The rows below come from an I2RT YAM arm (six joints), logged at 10 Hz.
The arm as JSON. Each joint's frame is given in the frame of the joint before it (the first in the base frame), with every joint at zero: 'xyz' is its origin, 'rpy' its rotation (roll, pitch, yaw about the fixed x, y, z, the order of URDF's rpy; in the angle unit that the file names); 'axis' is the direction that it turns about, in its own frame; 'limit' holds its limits. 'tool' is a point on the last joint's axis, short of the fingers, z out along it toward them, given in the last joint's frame.
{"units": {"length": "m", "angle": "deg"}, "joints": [
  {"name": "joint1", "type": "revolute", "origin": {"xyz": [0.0, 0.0, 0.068], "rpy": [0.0, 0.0, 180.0]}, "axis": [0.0, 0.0, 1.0], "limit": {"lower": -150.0, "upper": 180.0}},
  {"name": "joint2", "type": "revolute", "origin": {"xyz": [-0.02, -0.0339, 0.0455], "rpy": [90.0, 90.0, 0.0]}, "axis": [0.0, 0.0, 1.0], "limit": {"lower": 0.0, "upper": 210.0}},
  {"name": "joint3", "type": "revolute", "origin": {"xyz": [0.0, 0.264, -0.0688], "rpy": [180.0, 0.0, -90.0]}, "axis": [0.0, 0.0, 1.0], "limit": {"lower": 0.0, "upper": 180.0}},
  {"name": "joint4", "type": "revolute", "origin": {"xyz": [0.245, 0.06, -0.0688], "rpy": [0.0, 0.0, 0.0]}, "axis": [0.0, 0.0, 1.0], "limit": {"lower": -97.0, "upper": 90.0}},
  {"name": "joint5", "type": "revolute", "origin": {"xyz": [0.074, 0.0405, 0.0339], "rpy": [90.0, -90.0, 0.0]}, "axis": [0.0, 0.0, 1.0], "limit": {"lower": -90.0, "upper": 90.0}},
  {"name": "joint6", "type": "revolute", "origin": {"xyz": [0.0, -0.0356, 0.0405], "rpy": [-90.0, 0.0, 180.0]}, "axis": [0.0, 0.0, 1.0], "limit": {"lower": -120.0, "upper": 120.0}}
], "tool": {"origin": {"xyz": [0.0, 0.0, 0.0], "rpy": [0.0, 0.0, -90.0]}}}
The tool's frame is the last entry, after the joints.
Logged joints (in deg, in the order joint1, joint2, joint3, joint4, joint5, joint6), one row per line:
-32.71 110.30 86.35 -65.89 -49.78 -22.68
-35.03 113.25 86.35 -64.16 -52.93 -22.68
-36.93 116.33 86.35 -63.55 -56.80 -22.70
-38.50 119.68 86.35 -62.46 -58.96 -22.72
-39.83 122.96 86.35 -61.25 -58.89 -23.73
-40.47 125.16 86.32 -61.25 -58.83 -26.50
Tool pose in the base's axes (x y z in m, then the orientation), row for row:
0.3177 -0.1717 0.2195 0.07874 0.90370 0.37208 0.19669
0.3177 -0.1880 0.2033 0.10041 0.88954 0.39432 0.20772
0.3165 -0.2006 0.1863 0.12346 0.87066 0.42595 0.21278
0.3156 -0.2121 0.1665 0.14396 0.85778 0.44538 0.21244
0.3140 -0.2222 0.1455 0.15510 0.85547 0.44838 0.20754
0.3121 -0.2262 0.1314 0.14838 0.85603 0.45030 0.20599
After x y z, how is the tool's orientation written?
As a quaternion, x y z w.
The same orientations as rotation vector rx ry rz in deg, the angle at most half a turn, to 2 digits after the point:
12.63 145.00 59.70
16.02 141.88 62.89
19.64 138.50 67.76
22.90 136.47 70.86
24.74 136.46 71.52
23.69 136.66 71.89

